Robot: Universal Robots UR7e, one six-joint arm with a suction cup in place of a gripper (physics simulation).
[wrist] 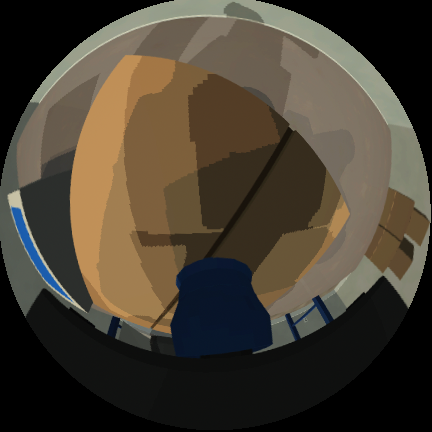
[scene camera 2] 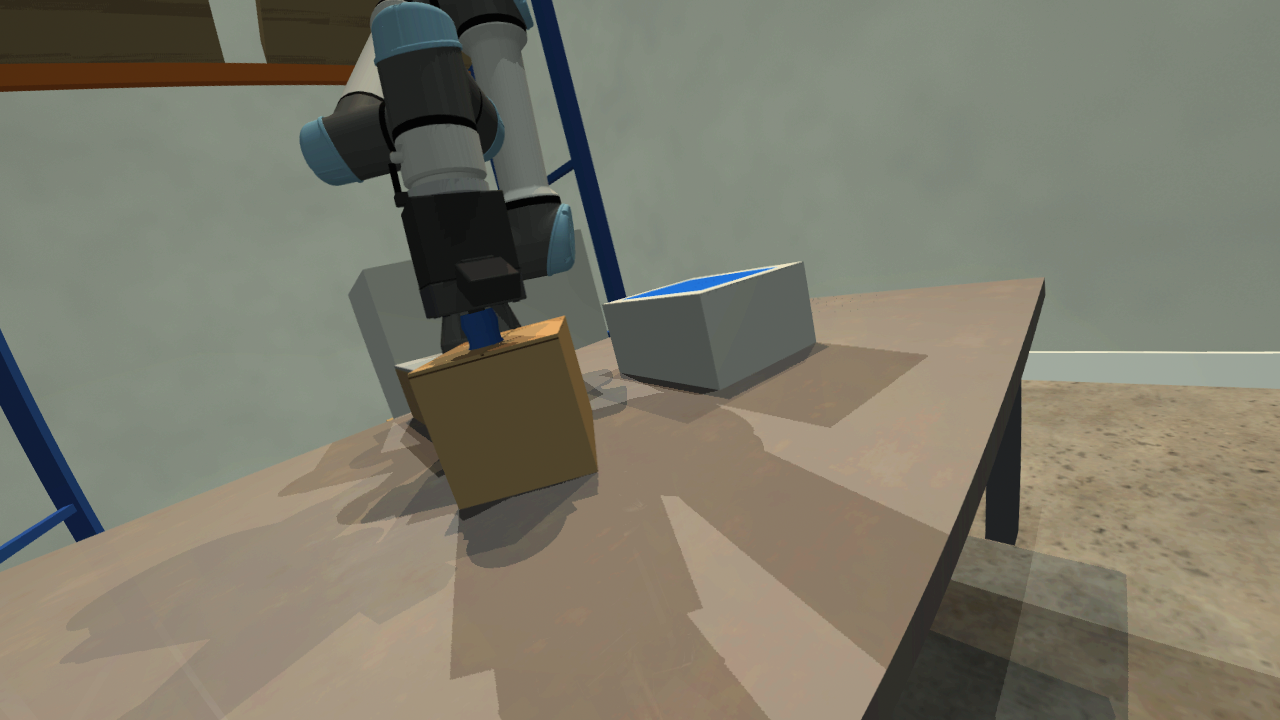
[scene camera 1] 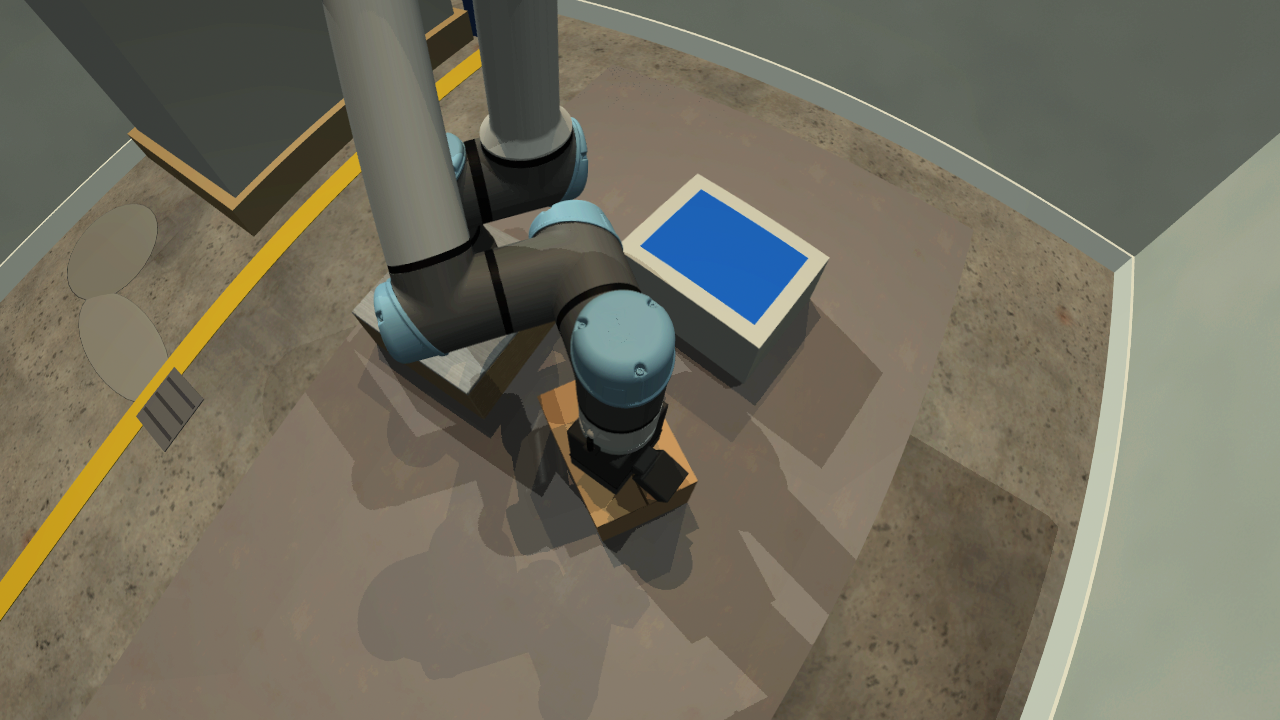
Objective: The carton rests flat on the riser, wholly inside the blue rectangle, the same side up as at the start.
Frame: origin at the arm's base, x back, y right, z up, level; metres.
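Where they show: hand at its tool point: [wrist: 217, 263].
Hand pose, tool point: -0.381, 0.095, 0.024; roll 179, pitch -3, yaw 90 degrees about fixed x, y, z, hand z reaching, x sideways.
Things, the pixels of their top centre, and the offset from my tool point, as dx, dy, dz.
- carton at its top centre: [wrist: 176, 298] [scene camera 2: 501, 338] [scene camera 1: 614, 438] +0.016, -0.023, +0.011
- grey riser at its top centre: [scene camera 1: 726, 251] [scene camera 2: 695, 284] +0.056, -0.342, +0.001
- blue rectangle at its top centre: [scene camera 1: 726, 251] [scene camera 2: 695, 284] +0.056, -0.342, +0.001
The carton [scene camera 1: 556, 410] [scene camera 2: 510, 429] [wrist: 150, 175] is a brown box with a dark seam on its top. It stands upright on the table, set at an angle. My gripper, a blue suction cup [scene camera 2: 484, 345] [wrist: 215, 265], is over the carton's top and appears to touch it near the seam; any small gap is too small to tell. It is open, not holding the carton. In scene camera 1 the wrist hides the cup. The grey riser [scene camera 1: 698, 293] [scene camera 2: 760, 331] [wrist: 47, 225] stands apart from the carton, with the blue rectangle [scene camera 1: 725, 255] [scene camera 2: 698, 284] [wrist: 30, 247] on its pale top.
A grey-topped wooden block [scene camera 1: 460, 371] stands under the arm, near the carton. A large grey cabinet [scene camera 1: 223, 89] stands behind it, beyond a yellow floor line. A blue rack post [scene camera 2: 572, 161] is behind the arm. Stacked brown boxes [wrist: 397, 210] show at the wrist view's right.
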